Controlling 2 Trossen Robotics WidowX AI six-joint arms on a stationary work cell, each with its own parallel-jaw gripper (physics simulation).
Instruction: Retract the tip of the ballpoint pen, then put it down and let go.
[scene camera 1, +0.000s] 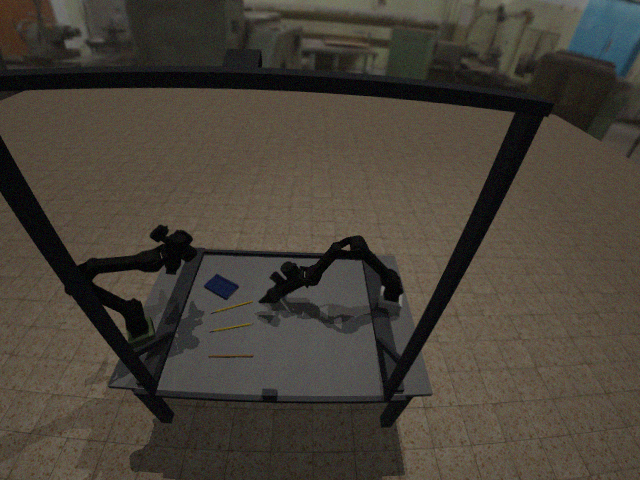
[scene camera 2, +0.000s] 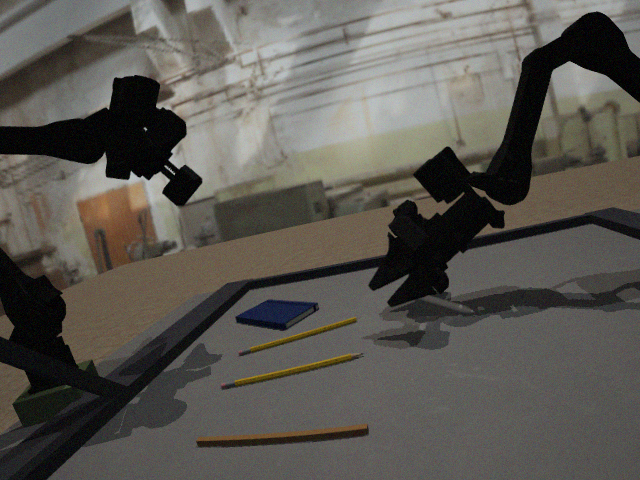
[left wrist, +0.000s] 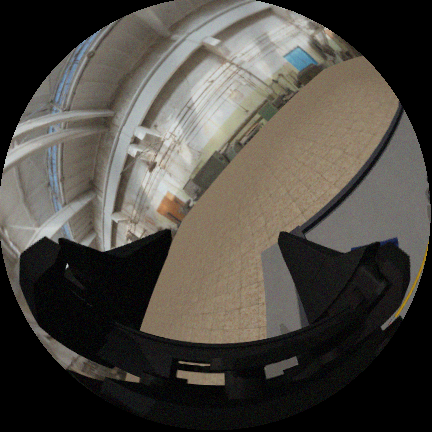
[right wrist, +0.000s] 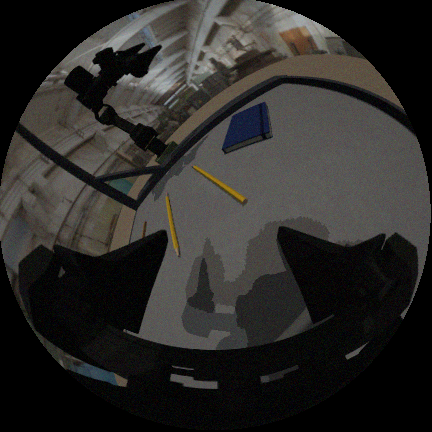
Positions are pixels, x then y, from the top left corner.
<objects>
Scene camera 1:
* dark frame post: 522, 130
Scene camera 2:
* my left gripper: 167, 166
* my right gripper: 380, 297
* blue notebook: 278, 314, on the table
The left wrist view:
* my left gripper: 226, 236
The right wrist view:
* my left gripper: 152, 43
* my right gripper: 223, 234
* blue notebook: 252, 124
</objects>
